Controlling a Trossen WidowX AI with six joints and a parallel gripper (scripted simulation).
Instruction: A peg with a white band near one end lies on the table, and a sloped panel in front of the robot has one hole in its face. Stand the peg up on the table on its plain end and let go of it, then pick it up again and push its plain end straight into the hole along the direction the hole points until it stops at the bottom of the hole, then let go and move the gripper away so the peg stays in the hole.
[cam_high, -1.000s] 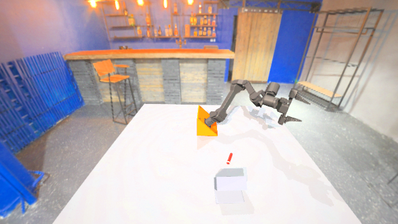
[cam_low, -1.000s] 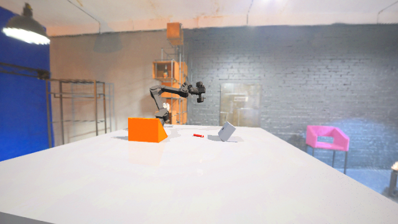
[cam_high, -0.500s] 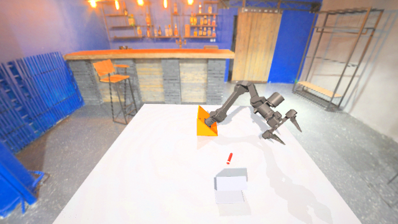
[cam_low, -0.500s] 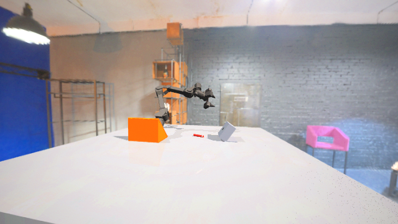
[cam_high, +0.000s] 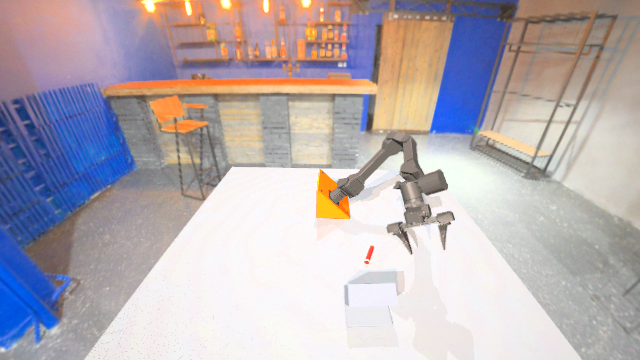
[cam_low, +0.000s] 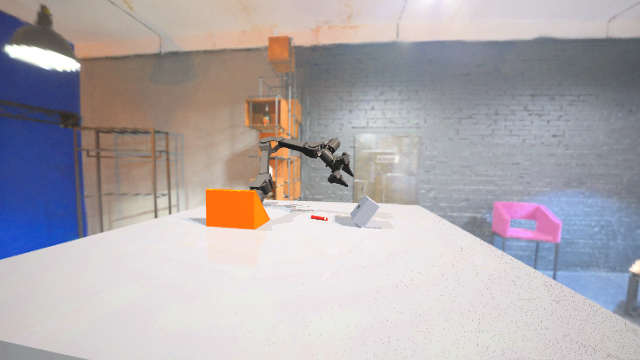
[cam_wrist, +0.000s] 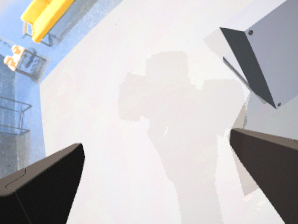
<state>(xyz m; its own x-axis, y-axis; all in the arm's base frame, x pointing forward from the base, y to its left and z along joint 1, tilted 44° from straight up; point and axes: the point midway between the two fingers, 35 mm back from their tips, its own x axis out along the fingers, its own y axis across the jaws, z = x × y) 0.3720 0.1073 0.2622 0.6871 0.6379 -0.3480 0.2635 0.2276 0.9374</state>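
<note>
The red peg is 160 mm below my gripper tip, 140 mm to the right of it and 120 mm behind it. From my gripper tip the other things lie so: grey sloped panel 160 mm to the right, 110 mm below, 60 mm ahead.
</note>
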